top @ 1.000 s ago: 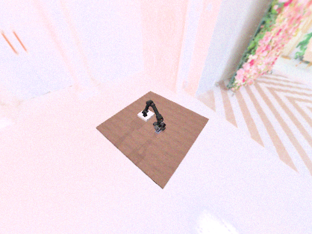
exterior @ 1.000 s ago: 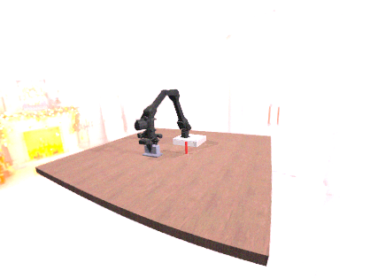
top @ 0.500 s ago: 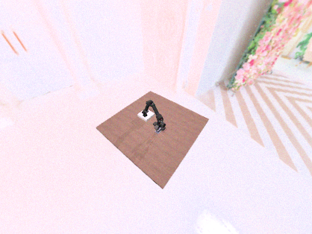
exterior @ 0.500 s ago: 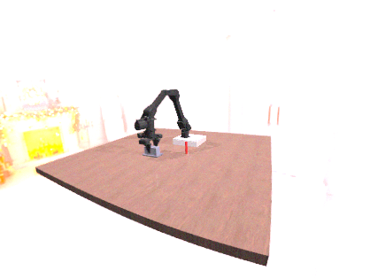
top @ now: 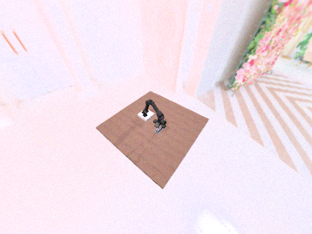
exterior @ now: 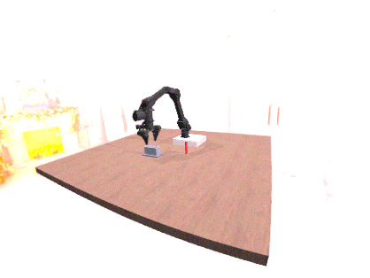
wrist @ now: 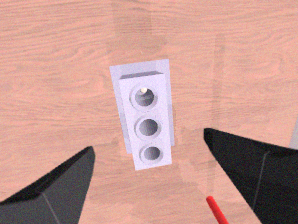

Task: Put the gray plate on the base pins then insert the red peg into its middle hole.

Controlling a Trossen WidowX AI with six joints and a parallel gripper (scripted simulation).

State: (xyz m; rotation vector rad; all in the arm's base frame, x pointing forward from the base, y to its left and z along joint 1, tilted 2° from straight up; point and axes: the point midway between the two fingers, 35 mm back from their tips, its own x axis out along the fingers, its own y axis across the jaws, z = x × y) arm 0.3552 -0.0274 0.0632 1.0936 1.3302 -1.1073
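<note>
My gripper tip is now 40 mm above the gray plate. From my gripper tip the other things lie so: gray base (70 mm below); red peg (130 mm behind, 180 mm to the left, 40 mm below).
</note>
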